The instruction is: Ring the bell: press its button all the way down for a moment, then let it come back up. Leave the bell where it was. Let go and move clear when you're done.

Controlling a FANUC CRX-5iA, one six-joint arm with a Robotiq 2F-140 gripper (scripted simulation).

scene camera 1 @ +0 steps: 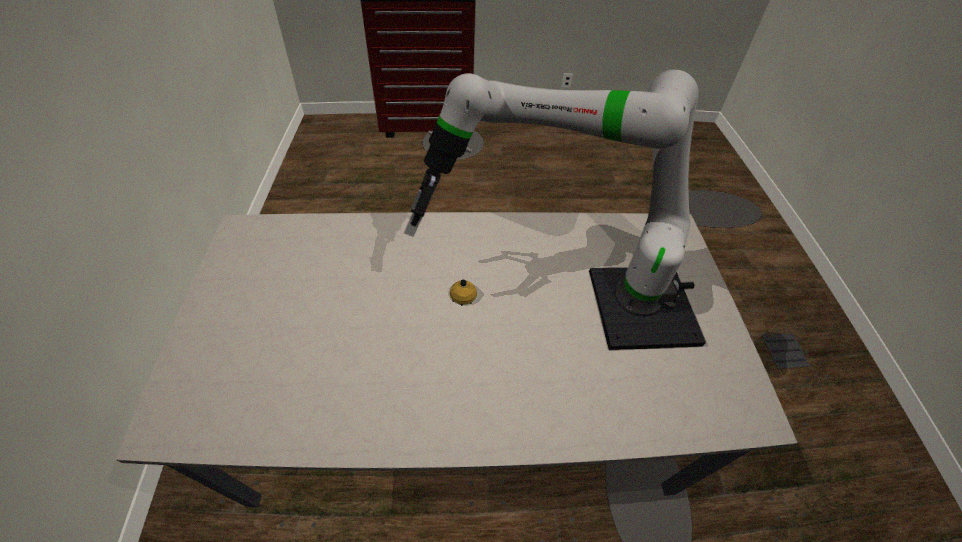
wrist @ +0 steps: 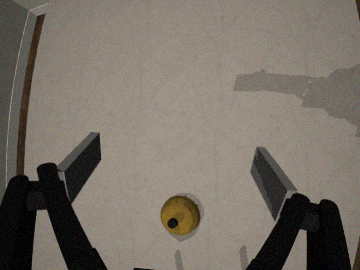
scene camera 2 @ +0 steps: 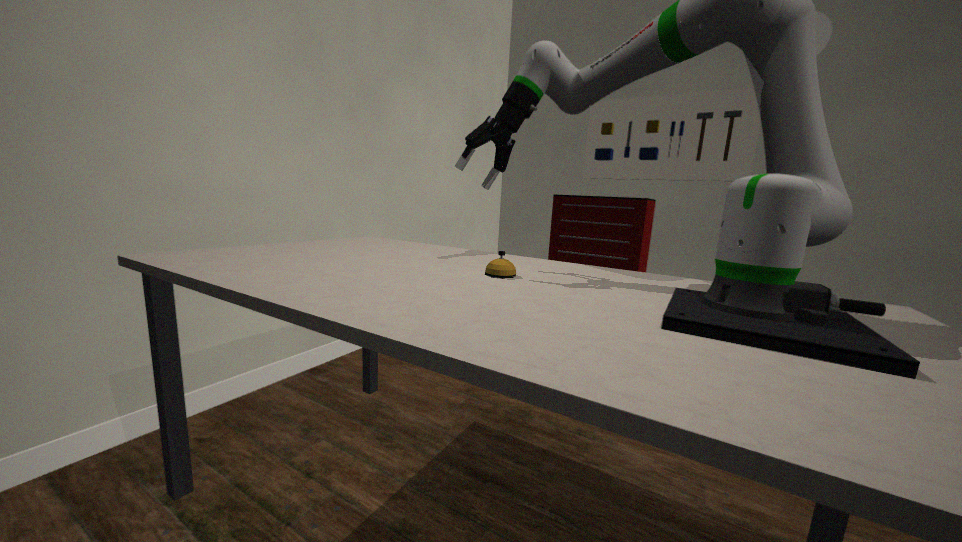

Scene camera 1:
my gripper: 412, 222
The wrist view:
my gripper: 177, 153
yellow dome bell: 182, 213
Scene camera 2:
my gripper: 472, 178
